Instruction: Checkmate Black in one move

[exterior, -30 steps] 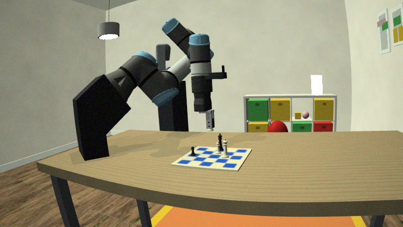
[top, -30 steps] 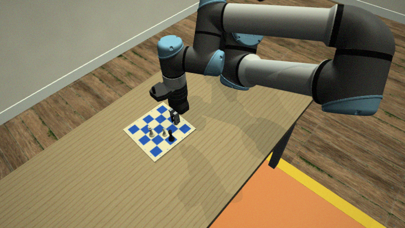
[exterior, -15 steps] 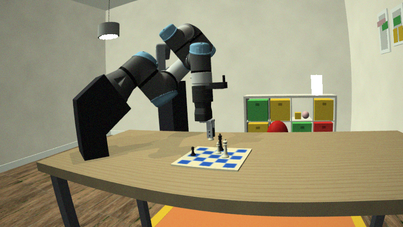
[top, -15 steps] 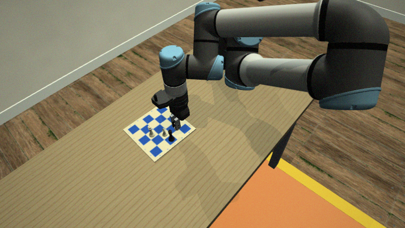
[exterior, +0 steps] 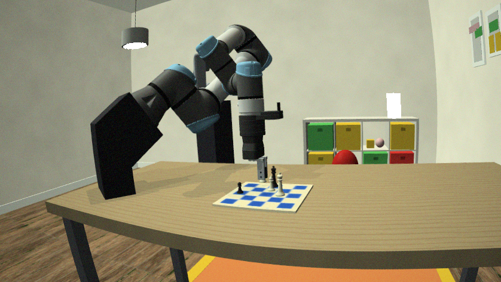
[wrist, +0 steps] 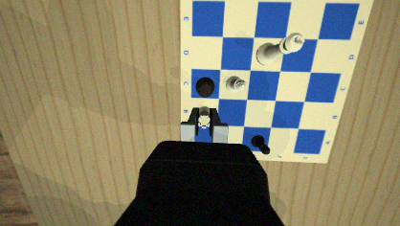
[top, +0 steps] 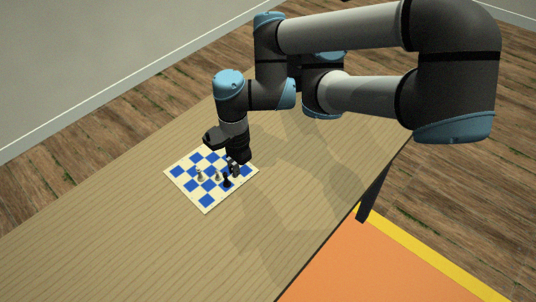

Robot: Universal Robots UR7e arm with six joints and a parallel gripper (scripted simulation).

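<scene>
My gripper is now 3 cm short of the black king, 1 cm to the right of it and 1 cm above it. The rest, counted from my hand: blue-and-cream chessboard 6 cm to the right, 6 cm ahead, 4 cm below; black pawn 9 cm to the right, 3 cm below, 2 cm behind; tall white piece 9 cm ahead, 5 cm to the right, 1 cm below.
</scene>
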